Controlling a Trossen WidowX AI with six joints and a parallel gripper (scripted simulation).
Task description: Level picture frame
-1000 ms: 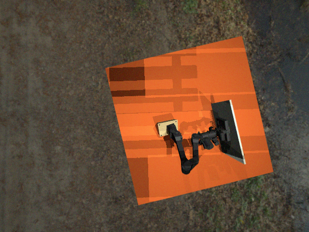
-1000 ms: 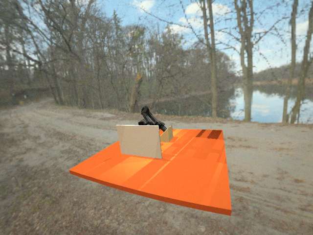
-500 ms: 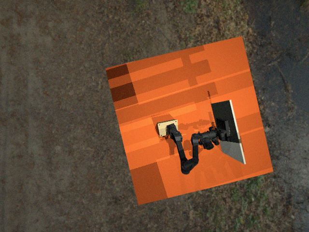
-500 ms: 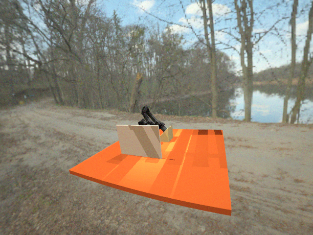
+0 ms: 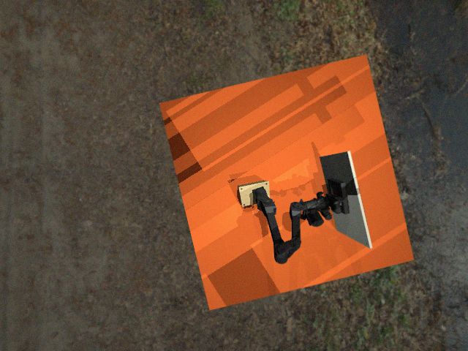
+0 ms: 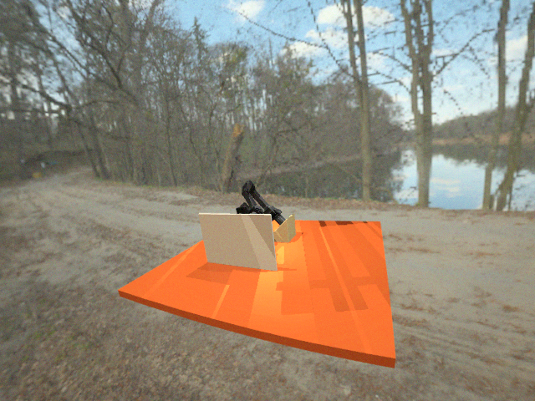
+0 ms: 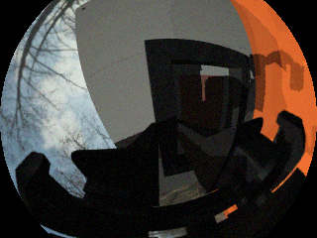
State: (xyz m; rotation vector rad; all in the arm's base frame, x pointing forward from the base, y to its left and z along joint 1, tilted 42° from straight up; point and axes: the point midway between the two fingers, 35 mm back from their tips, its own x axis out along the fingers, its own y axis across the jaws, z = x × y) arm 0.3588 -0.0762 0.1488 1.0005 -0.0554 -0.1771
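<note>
Now: the picture frame 10 mm ahead of my gripper tip, 10 mm to the left of it and 50 mm below it. The rest, counted from my gripper tip: wall panel: 20 mm ahead, 10 mm to the right, 70 mm below.
</note>
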